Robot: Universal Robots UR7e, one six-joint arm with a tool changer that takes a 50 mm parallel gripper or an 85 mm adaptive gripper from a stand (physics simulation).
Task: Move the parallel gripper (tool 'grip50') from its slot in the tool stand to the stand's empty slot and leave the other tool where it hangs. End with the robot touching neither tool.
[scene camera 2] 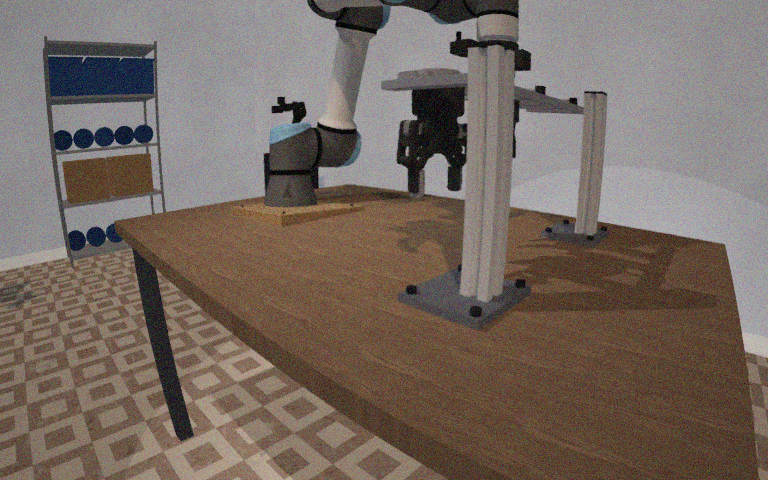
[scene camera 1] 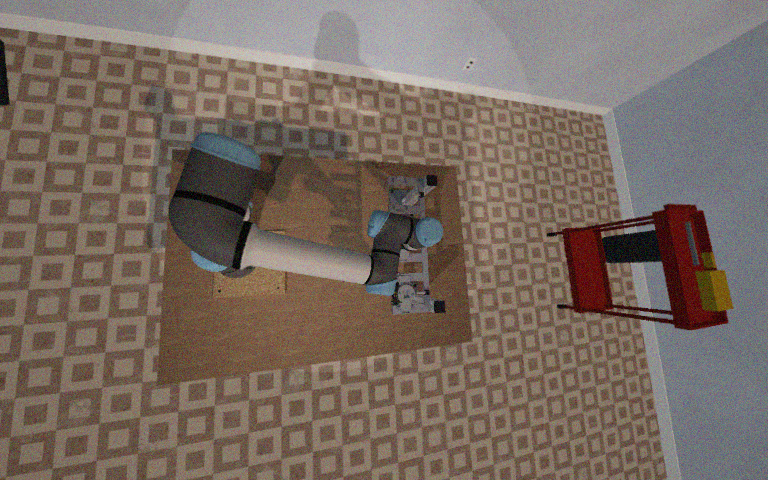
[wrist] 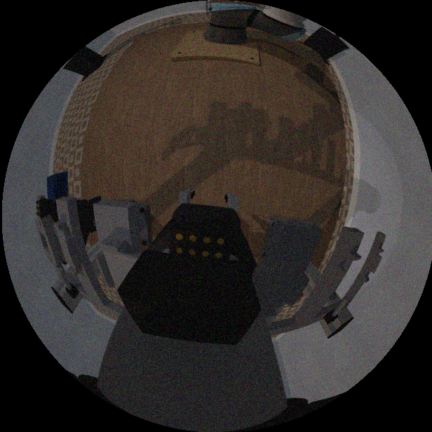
In view: an adaptive gripper [scene camera 2: 436, 129], a parallel gripper [wrist: 197, 230] and a tool stand [scene camera 1: 401, 202].
The adaptive gripper also shows in the wrist view [wrist: 52, 239]. The tool stand shows as well in the wrist view [wrist: 289, 244].
